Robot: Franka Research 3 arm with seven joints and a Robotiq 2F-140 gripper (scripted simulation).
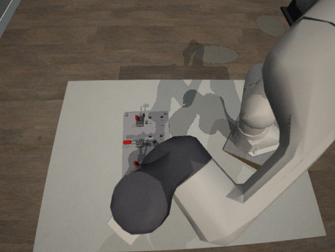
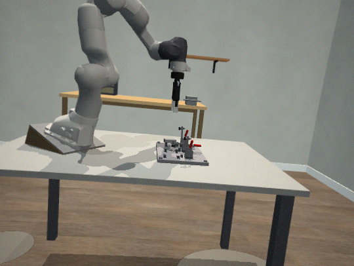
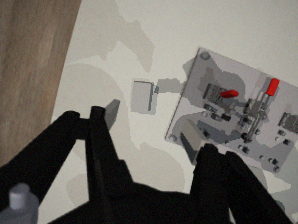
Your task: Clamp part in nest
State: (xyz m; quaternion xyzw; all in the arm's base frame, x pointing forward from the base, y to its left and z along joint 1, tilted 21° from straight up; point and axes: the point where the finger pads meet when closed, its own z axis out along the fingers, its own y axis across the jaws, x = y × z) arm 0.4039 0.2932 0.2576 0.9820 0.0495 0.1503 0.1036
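Right now my hand is 210 mm above the part, 20 mm to the right of it and 10 mm past it. From my hand the other things lie so: fixture plate (250 mm to the right, 210 mm below, 30 mm ahead).
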